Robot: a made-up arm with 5 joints.
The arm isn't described. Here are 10 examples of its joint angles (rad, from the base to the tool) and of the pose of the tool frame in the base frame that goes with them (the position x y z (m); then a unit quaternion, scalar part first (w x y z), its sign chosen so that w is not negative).
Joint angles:
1: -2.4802 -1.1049 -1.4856 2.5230 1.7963
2: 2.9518 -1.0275 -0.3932 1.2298 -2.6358
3: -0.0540 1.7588 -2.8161 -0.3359 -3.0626
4: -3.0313 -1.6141 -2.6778 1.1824 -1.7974
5: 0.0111 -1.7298 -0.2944 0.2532 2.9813
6: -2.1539 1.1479 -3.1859 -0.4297 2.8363
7: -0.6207 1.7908 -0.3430 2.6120 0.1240
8: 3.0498 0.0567 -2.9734 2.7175 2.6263
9: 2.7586 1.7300 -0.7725 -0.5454 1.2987
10: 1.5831 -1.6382 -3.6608 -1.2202 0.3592
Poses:
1: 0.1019 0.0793 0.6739 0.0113 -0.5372 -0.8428 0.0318
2: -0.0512 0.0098 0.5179 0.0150 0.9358 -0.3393 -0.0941
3: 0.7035 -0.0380 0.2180 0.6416 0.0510 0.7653 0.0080
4: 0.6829 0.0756 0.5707 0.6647 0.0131 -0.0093 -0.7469
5: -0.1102 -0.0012 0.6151 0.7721 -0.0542 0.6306 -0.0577
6: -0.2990 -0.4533 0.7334 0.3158 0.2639 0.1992 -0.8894
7: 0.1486 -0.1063 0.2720 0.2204 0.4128 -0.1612 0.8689
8: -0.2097 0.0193 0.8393 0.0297 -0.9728 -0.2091 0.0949
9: -0.2333 0.0940 -0.0958 0.1835 0.7294 0.6527 0.0904
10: 0.0050 -0.4100 0.1375 0.0972 -0.8128 -0.5705 -0.0664
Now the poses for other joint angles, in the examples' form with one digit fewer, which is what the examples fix.
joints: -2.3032 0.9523 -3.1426 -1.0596 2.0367
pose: -0.258 -0.287 0.784 0.133 0.031 0.045 0.990
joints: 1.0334 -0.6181 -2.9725 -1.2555 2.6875
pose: -0.208 -0.348 0.757 0.631 0.510 -0.554 0.188
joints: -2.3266 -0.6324 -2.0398 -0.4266 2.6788
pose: 0.139 0.147 1.033 0.175 0.017 0.013 -0.984
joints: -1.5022 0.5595 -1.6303 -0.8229 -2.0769
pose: 0.038 -0.556 0.699 0.792 0.560 0.166 -0.176
